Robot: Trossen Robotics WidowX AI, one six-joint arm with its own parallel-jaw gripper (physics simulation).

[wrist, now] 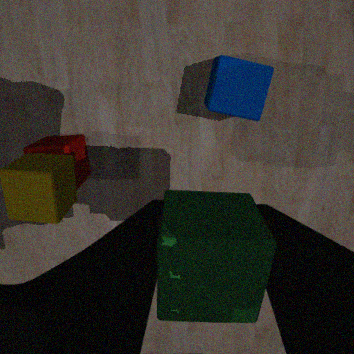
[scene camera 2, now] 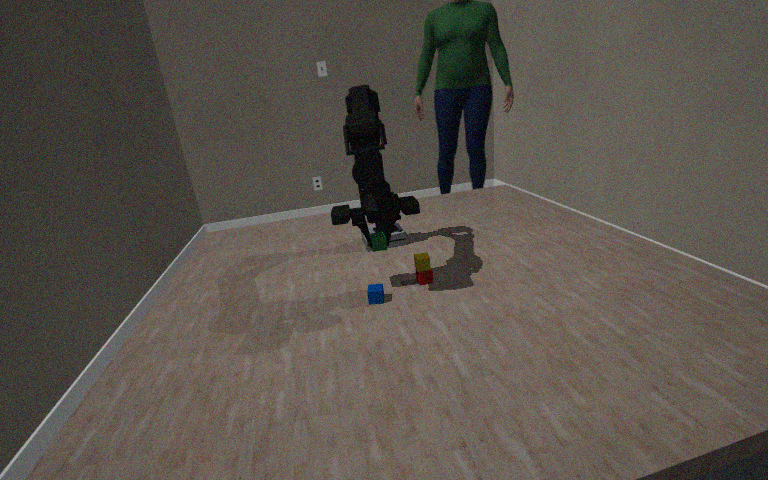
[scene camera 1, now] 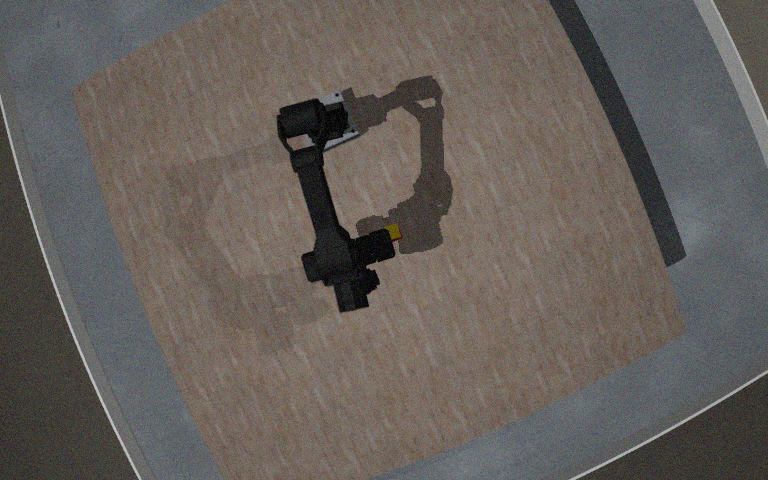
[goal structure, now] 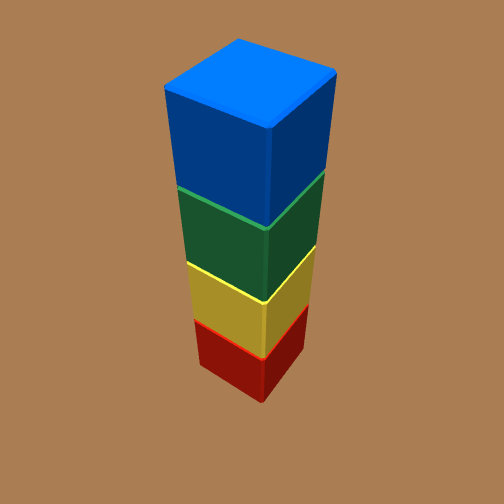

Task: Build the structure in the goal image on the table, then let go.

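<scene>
My gripper (scene camera 2: 378,242) (wrist: 208,213) is shut on a green cube (scene camera 2: 378,241) (wrist: 212,265) and holds it above the table. A yellow cube (scene camera 1: 393,232) (scene camera 2: 421,261) (wrist: 35,192) sits on top of a red cube (scene camera 2: 424,276) (wrist: 82,157); in scene camera 1 a thin red edge shows below the yellow one. A blue cube (scene camera 2: 375,294) (wrist: 241,87) stands apart on the table, to the right of the stack in the wrist view and left of it in scene camera 2. The arm hides the blue and green cubes in scene camera 1.
The arm's base plate (scene camera 1: 343,140) stands on the wood-grained table top (scene camera 1: 509,283) (scene camera 2: 453,367). Arm shadows fall around the stack. A person (scene camera 2: 462,56) in a green top stands behind the far edge in scene camera 2.
</scene>
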